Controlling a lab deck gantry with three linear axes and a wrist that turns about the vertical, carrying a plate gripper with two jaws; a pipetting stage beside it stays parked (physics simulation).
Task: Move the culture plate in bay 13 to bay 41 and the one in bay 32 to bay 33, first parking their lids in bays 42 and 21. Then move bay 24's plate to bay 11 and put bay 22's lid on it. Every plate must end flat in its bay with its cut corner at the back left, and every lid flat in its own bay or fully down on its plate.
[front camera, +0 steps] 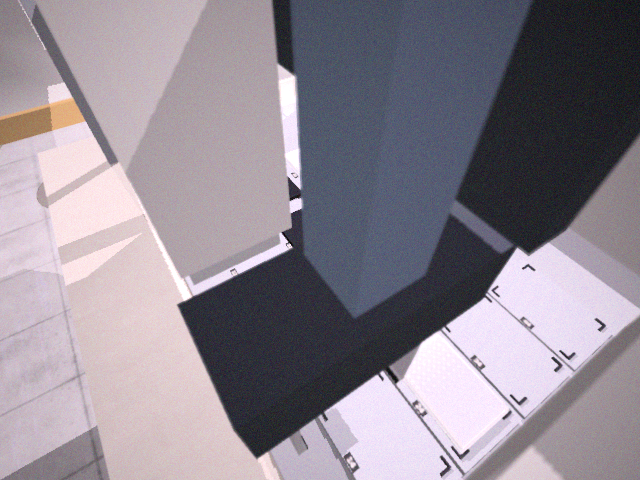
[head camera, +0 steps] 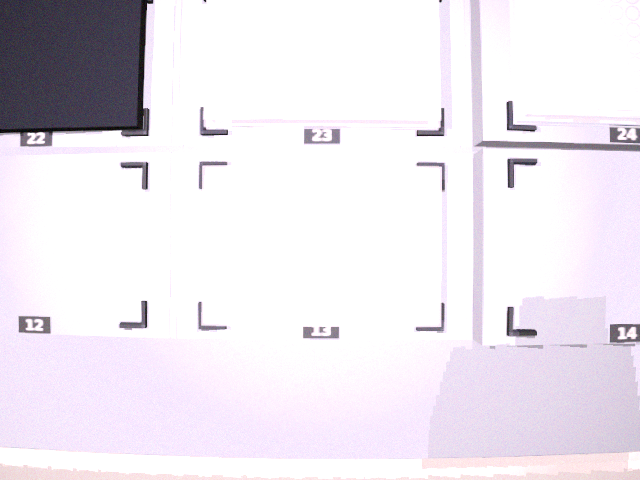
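Places are measured from the robot's base along level axes (x ahead, y left, z up), in metres.
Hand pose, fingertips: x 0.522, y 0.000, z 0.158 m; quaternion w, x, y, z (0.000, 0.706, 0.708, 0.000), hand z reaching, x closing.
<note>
Each offset is from my fingertips to the top centre of the thing. "spot": to the spot under its first point.
A very bright surface {spot: dx -0.130, dy +0.045, dz -0.144 m} (head camera: pixel 321 242) fills bay 13 between its corner marks and hides the top of its number label; it is too washed out to tell a lid from a plate. Bay 24's plate {dx +0.034, dy +0.150, dz -0.129 m} (front camera: pixel 460 392) (head camera: pixel 573 62) lies in its bay on a raised pad. A black piece {dx -0.294, dy +0.150, dz -0.150 m} (head camera: pixel 67 64) lies in bay 22. Bays 11, 21, 32, 33, 41 and 42 do not show clearly. In the front view, the dark block at the foot of the blue column covers much of the deck; the gripper's jaws and anything between them are hidden.
A white plate or lid {dx -0.130, dy +0.150, dz -0.144 m} (head camera: pixel 320 62) lies in bay 23. Raised bay 14 {spot: dx +0.024, dy +0.067, dz -0.143 m} (front camera: pixel 392 418) (head camera: pixel 573 232) is beside bay 13, partly shadowed. Bay 12 {spot: dx -0.274, dy +0.047, dz -0.158 m} (head camera: pixel 67 237) is at left. The blue column (front camera: pixel 361 180) and a large grey housing (front camera: pixel 222 155) block the front view.
</note>
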